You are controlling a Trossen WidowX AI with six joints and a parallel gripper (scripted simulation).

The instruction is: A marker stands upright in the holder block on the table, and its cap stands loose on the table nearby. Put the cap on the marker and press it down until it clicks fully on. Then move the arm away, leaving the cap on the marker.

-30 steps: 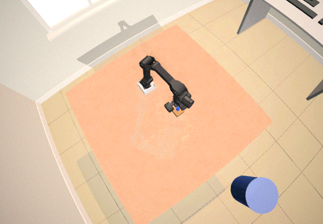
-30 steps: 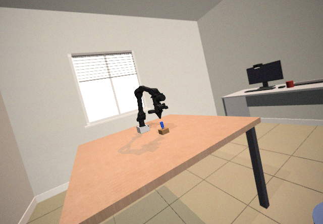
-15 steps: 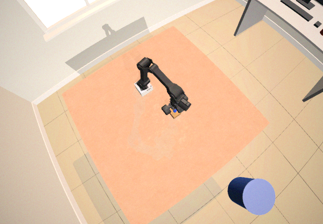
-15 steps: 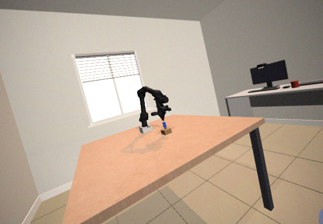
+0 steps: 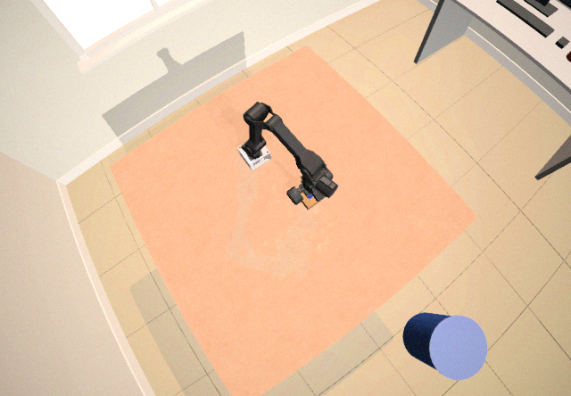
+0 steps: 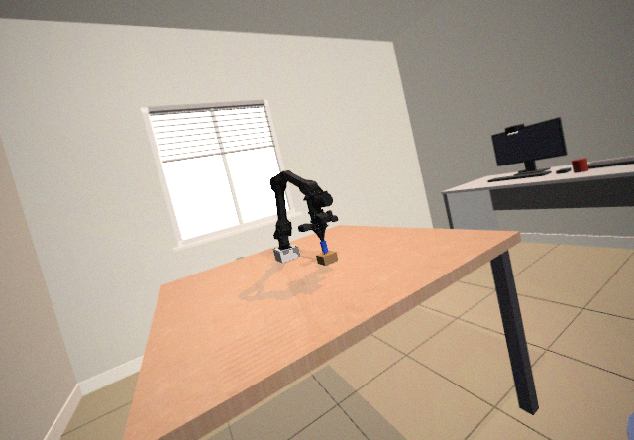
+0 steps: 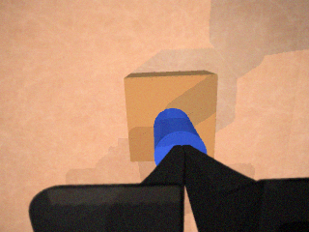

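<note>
My gripper tip is now 2 cm above the blue cap. Also, from my gripper tip: holder block (8 cm below).
</note>
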